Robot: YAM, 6 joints.
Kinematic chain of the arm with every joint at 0, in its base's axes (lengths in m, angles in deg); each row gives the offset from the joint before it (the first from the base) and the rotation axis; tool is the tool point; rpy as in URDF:
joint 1: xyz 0 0 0.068 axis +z
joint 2: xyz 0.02 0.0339 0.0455 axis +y
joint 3: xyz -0.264 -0.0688 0 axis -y
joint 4: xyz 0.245 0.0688 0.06 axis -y
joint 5: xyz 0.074 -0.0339 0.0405 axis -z
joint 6: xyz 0.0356 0 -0.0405 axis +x
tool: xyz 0 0 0 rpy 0 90 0
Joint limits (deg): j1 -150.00..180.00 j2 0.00..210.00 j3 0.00..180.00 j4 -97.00..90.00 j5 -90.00..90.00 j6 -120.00..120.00
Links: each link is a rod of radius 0.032 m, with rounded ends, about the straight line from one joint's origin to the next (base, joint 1, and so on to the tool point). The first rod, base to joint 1, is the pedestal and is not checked.
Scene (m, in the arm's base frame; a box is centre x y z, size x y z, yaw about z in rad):
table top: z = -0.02
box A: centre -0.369 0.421 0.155 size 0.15 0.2 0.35 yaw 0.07
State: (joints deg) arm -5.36 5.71 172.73 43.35 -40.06 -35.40
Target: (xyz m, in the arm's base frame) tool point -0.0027 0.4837 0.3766
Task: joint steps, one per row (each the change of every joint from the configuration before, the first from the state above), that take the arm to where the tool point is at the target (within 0.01 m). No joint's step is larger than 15 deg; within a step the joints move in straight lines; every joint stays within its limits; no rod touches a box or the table.
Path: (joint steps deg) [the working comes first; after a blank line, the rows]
Joints at the target: -86.39 41.49 177.27 68.55 -51.24 -35.40
Straight joint move there: touches box A.

1: -6.67 11.38 1.82 5.72 -12.48 -0.77
2: -6.66 11.38 1.81 5.72 -12.49 -0.78
3: -6.67 11.39 1.82 5.72 -12.49 -0.77
4: -6.67 11.38 1.82 5.72 -12.48 -0.78
5: -13.59 -2.44 -0.68 0.58 9.69 0.78
6: -13.59 -2.43 -0.68 0.58 9.69 0.77
7: -13.59 -2.44 -0.68 0.58 9.69 0.78
8: -13.59 -2.44 -0.69 0.58 9.69 0.77

